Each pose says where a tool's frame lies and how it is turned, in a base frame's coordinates. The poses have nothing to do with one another.
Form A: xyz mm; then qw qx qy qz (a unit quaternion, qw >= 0).
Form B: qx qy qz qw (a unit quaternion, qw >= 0); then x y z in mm. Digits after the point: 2 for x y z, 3 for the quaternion.
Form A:
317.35, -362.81, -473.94, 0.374, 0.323, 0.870, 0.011
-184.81, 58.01, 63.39, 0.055, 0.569, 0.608, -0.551
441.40, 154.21, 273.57, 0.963, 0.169, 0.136, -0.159
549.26, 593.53, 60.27, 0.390, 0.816, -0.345, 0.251
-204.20, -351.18, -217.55, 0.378, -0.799, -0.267, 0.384
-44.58, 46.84, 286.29, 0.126, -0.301, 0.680, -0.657
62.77, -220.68, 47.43, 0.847, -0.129, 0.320, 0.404
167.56, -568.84, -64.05, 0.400, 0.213, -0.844, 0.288
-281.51, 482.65, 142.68, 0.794, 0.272, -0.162, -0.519
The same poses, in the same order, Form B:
0.323, 0.870, 0.011, 0.374, 317.35, -362.81, -473.94
0.569, 0.608, -0.551, 0.055, -184.81, 58.01, 63.39
0.169, 0.136, -0.159, 0.963, 441.40, 154.21, 273.57
0.816, -0.345, 0.251, 0.390, 549.26, 593.53, 60.27
-0.799, -0.267, 0.384, 0.378, -204.20, -351.18, -217.55
-0.301, 0.680, -0.657, 0.126, -44.58, 46.84, 286.29
-0.129, 0.320, 0.404, 0.847, 62.77, -220.68, 47.43
0.213, -0.844, 0.288, 0.400, 167.56, -568.84, -64.05
0.272, -0.162, -0.519, 0.794, -281.51, 482.65, 142.68

